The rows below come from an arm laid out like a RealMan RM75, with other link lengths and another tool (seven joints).
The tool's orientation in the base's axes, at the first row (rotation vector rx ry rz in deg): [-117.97, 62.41, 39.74]
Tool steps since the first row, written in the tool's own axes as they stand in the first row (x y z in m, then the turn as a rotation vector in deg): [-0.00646, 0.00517, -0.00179, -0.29, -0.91, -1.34]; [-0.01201, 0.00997, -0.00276, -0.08, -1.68, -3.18]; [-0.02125, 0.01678, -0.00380, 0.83, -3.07, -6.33]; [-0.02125, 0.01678, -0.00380, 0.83, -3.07, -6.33]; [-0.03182, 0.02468, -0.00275, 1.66, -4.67, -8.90]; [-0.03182, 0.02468, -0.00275, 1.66, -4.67, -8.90]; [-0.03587, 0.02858, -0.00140, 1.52, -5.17, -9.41]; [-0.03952, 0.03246, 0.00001, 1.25, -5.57, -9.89]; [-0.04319, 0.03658, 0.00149, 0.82, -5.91, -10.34]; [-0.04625, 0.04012, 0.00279, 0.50, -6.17, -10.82]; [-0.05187, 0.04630, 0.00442, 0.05, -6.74, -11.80]
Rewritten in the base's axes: [-0.00743, -0.00038, 0.00404, 0.81, -0.53, 1.33]; [-0.01420, -0.00040, 0.00704, 1.81, -1.76, 2.56]; [-0.02453, 0.00048, 0.01207, 3.88, -4.08, 4.30]; [-0.02453, 0.00048, 0.01207, 3.88, -4.08, 4.30]; [-0.03673, 0.00318, 0.01642, 6.00, -5.83, 5.81]; [-0.03673, 0.00318, 0.01642, 6.00, -5.83, 5.81]; [-0.04228, 0.00460, 0.01722, 6.42, -5.96, 6.39]; [-0.04762, 0.00589, 0.01770, 6.69, -6.04, 7.01]; [-0.05318, 0.00714, 0.01807, 6.83, -6.05, 7.70]; [-0.05792, 0.00819, 0.01830, 6.95, -6.16, 8.31]; [-0.06624, 0.00966, 0.01930, 7.34, -6.48, 9.43]
